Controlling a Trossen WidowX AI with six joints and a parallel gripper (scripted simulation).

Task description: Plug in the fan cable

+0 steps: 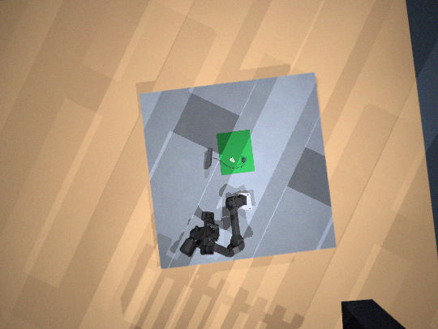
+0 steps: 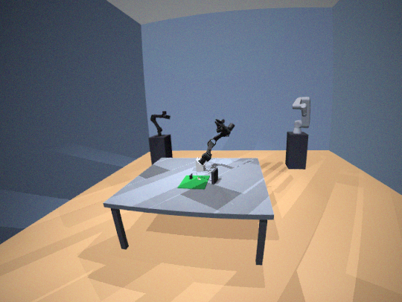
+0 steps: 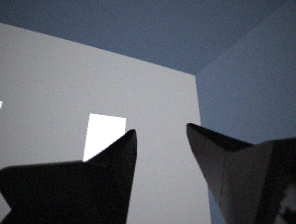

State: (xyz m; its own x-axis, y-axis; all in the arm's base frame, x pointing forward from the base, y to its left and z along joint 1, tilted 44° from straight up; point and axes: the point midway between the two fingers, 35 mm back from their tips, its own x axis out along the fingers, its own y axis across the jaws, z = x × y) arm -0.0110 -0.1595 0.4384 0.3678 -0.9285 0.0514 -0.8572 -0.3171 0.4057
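Right now the fan plug is 51 cm below my gripper tip, 30 cm ahead of it and 20 cm to the right of it. The rest, counted from my gripper tip: green board: 54 cm below, 37 cm ahead, 15 cm to the right; then black fan: 47 cm below, 34 cm ahead, 3 cm to the left.
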